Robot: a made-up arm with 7 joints. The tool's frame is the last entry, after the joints. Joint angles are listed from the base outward.
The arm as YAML. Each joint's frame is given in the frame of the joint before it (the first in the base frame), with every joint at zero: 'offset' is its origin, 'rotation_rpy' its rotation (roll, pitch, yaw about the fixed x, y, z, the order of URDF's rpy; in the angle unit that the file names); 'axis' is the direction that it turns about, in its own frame. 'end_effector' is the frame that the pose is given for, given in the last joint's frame.
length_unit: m
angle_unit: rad
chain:
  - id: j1
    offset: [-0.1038, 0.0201, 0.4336]
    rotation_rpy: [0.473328, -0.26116, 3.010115]
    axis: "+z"
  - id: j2
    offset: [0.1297, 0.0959, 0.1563]
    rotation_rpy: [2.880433, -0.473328, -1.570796]
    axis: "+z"
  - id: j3
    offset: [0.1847, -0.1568, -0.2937]
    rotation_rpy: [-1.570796, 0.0, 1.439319]
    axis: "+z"
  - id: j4
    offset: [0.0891, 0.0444, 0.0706]
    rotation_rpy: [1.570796, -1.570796, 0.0]
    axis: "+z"
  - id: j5
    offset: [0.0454, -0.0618, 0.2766]
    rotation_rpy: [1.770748, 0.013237, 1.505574]
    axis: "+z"
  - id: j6
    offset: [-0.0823, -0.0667, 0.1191]
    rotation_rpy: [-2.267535, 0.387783, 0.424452]
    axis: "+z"
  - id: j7
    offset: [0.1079, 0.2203, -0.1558]
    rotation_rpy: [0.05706, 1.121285, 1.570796]
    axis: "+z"
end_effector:
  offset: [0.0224, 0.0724, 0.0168]
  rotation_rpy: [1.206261, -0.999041, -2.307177]
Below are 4 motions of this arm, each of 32 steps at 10 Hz.
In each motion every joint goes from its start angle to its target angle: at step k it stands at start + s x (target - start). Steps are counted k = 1, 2, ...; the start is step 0. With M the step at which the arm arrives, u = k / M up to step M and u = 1 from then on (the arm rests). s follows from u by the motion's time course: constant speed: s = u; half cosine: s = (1 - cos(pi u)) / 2; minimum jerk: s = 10 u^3 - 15 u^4 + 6 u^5.
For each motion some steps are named. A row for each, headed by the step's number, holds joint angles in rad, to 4 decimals.
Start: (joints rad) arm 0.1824 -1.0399 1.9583 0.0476 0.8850 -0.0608 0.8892
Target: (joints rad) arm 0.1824 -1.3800 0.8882 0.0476 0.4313 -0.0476 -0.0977
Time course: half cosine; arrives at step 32
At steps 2, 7, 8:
2: 0.1824 -1.0432 1.9480 0.0476 0.8806 -0.0607 0.8797
7: 0.1824 -1.0785 1.8368 0.0476 0.8335 -0.0593 0.7772
8: 0.1824 -1.0897 1.8016 0.0476 0.8186 -0.0589 0.7447

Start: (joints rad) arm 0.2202 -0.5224 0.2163 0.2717 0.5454 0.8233 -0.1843
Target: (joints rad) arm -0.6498 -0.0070 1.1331 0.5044 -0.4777 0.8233 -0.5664
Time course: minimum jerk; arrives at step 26
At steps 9, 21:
9: 0.0208 -0.4043 0.4265 0.3250 0.3109 0.8233 -0.2719
21: -0.6044 -0.0339 1.0853 0.4923 -0.4243 0.8233 -0.5465

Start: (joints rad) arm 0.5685 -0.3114 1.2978 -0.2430 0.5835 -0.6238 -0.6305
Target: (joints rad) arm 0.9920 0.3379 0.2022 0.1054 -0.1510 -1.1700 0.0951
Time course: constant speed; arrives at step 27
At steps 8, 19, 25, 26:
8: 0.6940 -0.1190 0.9732 -0.1398 0.3659 -0.7856 -0.4155
19: 0.8665 0.1455 0.5268 0.0022 0.0666 -1.0082 -0.1199
25: 0.9606 0.2898 0.2834 0.0796 -0.0966 -1.1295 0.0414
26: 0.9763 0.3139 0.2428 0.0925 -0.1238 -1.1498 0.0682

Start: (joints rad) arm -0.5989 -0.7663 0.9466 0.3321 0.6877 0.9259 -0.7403
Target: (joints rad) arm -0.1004 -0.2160 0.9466 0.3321 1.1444 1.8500 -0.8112
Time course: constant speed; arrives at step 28
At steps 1, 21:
1: -0.5811 -0.7466 0.9466 0.3321 0.7040 0.9589 -0.7428
21: -0.2250 -0.3536 0.9466 0.3321 1.0302 1.6190 -0.7935

